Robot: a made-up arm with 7 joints.
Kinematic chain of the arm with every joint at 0, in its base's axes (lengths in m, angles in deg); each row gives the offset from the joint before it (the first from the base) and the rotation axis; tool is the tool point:
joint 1: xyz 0 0 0.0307 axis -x
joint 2: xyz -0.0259 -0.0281 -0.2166 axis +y
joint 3: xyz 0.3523 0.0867 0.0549 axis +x
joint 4: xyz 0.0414 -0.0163 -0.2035 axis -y
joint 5: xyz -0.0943 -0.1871 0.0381 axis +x
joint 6: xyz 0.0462 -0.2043 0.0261 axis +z
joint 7: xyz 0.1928 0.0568 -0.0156 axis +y
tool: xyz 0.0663 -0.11 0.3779
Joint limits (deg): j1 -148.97..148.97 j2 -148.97..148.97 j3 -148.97..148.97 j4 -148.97..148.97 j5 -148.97..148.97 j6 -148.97..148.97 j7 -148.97..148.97
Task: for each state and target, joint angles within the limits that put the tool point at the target. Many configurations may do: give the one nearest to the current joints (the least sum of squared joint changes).
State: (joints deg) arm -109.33 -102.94 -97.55 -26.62 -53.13 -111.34 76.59
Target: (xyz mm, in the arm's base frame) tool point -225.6 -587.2 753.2
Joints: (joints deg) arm -97.03 -83.32 -128.11 -39.99 -53.94 -98.81 76.96
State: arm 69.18 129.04 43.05 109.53 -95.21 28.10 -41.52
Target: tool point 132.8 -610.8 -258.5
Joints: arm 87.94 98.17 67.06 104.01 -122.56 28.22 -22.15
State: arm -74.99 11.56 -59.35 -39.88 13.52 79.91 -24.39
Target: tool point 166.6 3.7 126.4
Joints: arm -69.56 5.64 -46.39 17.46 1.14 111.67 4.21
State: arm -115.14 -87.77 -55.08 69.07 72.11 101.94 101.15
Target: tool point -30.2 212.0 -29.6
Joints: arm -101.66 -88.29 -63.24 71.10 77.17 99.18 96.60
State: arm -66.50 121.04 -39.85 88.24 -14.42 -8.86 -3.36
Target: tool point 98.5 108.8 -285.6
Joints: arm -79.66 122.42 -29.14 95.21 -20.42 -3.50 -16.47
